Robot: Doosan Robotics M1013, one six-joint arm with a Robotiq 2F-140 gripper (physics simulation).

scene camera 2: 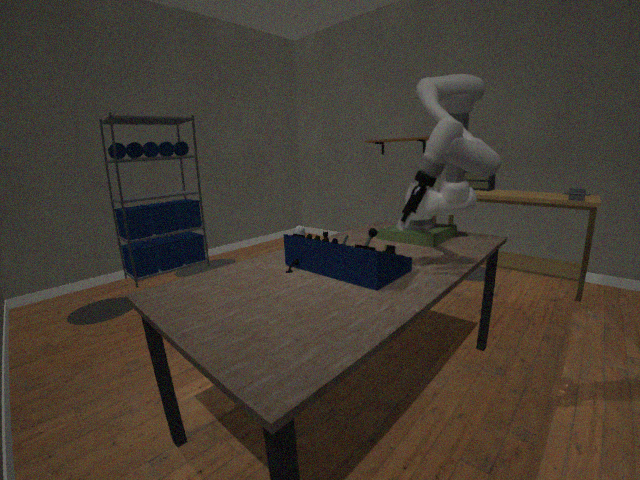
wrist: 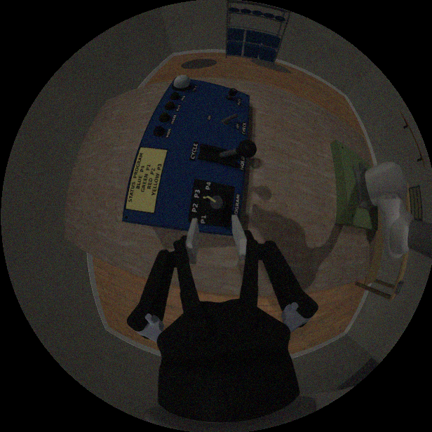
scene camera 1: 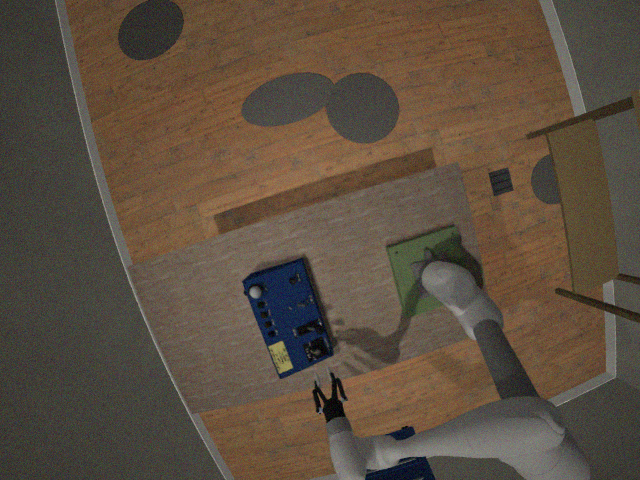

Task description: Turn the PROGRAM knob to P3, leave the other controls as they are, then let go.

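Seen in the pictures: gripper, fingertip midpoint: [scene camera 2: 401, 227] [scene camera 1: 321, 370]; arm's base, origin of the base link: [scene camera 2: 419, 227] [scene camera 1: 432, 275].
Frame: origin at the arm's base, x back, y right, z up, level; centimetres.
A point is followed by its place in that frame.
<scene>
The blue control panel [scene camera 1: 284, 304] @(y 10.9, x -69.3, z 4.4 cm) [scene camera 2: 330, 263] @(y -0.4, x -82.9, z 0.3 cm) [wrist: 177, 175] lies on the table. Its PROGRAM knob [scene camera 1: 317, 350] @(y -14.9, x -62.4, z 5.3 cm) [scene camera 2: 390, 249] @(y -17.2, x -64.8, z 4.5 cm) [wrist: 216, 202] sits on a black plate at the end nearest the gripper. In the wrist view the knob's yellow pointer [wrist: 211, 198] is directed toward the P3 label [wrist: 197, 193], left of P4. My gripper [scene camera 1: 324, 374] @(y -20.5, x -62.2, z 13.5 cm) [scene camera 2: 401, 225] @(y -20.5, x -62.2, z 13.5 cm) [wrist: 214, 225] is open, with nothing between its fingers. It is off the panel's near end, apart from the knob. In the wrist view its fingertips overlap the panel's near edge.
A black-ball lever [scene camera 2: 372, 232] @(y -4.9, x -59.2, z 9.0 cm) [wrist: 247, 148] stands beside the PROGRAM plate. Beyond are a toggle switch [wrist: 230, 119], dark round controls and a white dome [scene camera 1: 255, 291] @(y 22.3, x -77.0, z 12.2 cm) [wrist: 182, 82]. A yellow status card [scene camera 1: 280, 356] @(y -11.5, x -79.1, z 7.5 cm) [wrist: 146, 179] lies on the panel. The arm's base stands on a green plate [scene camera 1: 400, 263] @(y 10.8, x -13.2, z -0.3 cm) [wrist: 345, 160].
</scene>
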